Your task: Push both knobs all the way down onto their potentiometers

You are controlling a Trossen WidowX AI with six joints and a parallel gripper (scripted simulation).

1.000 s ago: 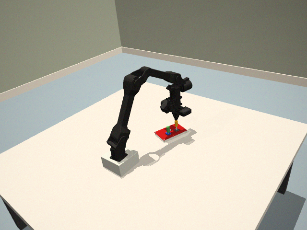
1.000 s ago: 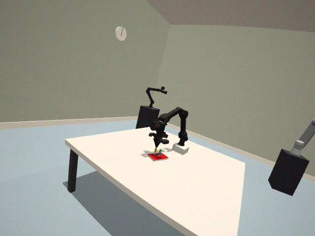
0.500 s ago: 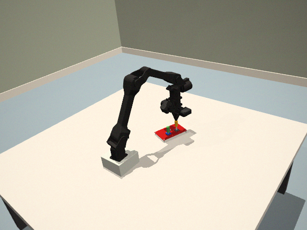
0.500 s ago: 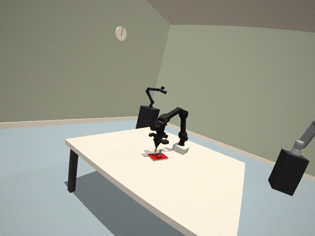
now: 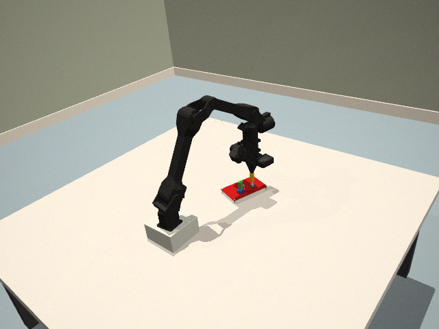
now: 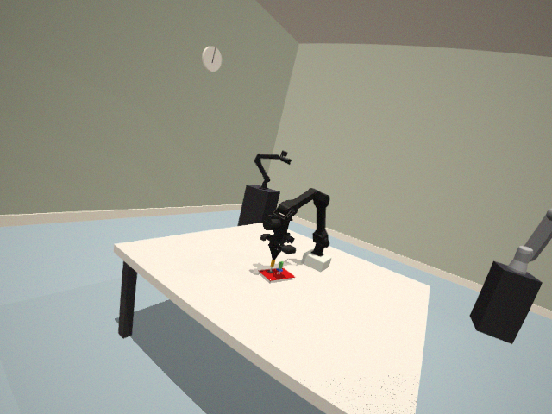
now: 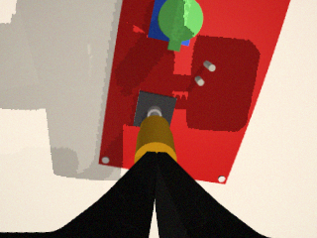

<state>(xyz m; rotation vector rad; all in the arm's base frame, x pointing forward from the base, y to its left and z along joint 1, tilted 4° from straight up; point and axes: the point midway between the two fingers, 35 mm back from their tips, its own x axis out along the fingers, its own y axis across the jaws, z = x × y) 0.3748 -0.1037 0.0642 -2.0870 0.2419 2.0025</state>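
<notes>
The orange knob is 20 mm below my gripper tip. Round my gripper tip: green knob (50 mm behind, 20 mm to the left, 30 mm below).
</notes>
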